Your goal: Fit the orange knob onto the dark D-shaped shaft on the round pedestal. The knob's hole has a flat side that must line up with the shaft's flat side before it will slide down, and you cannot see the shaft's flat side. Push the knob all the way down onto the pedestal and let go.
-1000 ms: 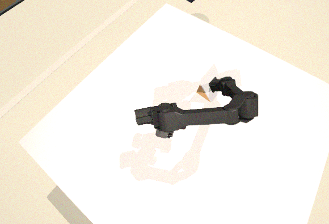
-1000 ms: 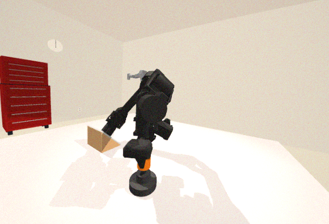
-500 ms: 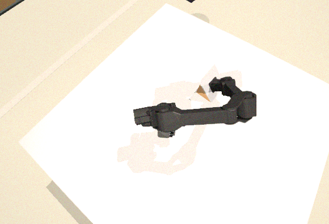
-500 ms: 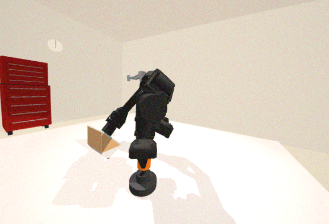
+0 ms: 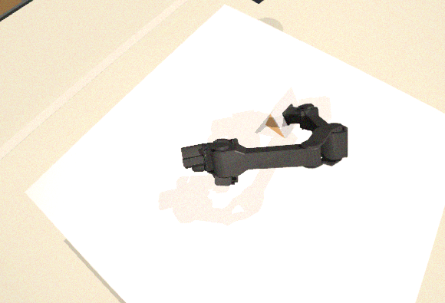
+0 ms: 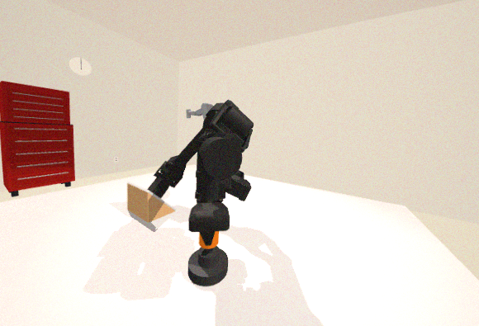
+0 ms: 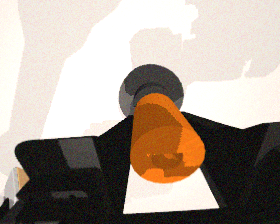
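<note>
The orange knob is 20 mm above my gripper tip. Also, from my gripper tip: round pedestal (40 mm below).
</note>
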